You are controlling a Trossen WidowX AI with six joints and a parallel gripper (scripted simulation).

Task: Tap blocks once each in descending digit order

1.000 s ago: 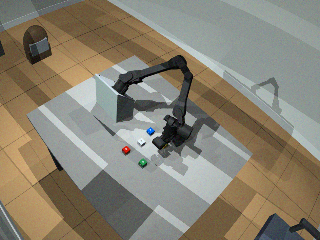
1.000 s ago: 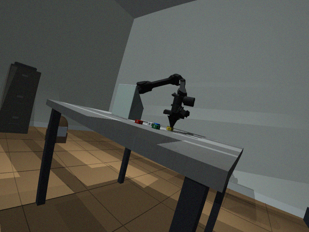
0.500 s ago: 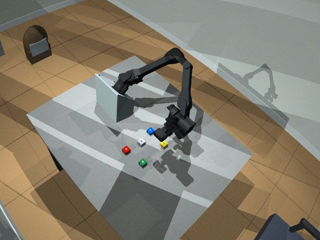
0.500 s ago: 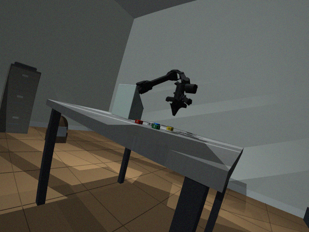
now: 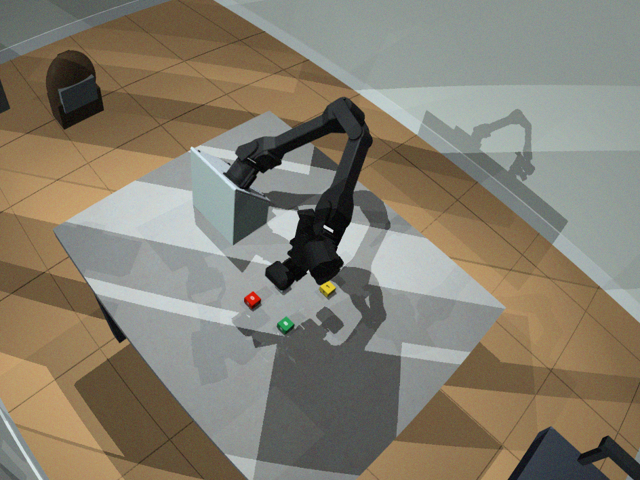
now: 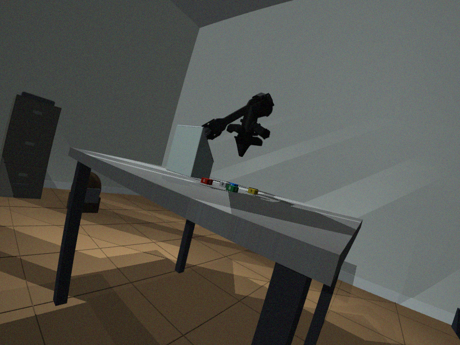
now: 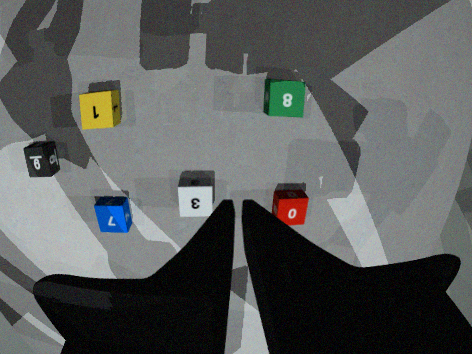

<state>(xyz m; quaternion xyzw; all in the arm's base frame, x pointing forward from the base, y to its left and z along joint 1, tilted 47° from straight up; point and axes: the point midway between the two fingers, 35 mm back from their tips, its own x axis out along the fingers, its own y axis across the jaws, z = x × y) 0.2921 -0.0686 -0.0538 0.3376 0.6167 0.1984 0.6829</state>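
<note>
Right now the red block is 80 mm behind my gripper tip, 60 mm to the right of it and 120 mm below it. Also, from my gripper tip: green block 30 mm ahead, 60 mm to the right, 120 mm below; white block 60 mm behind, 30 mm to the left, 120 mm below; yellow block 50 mm ahead, 100 mm to the left, 120 mm below.
</note>
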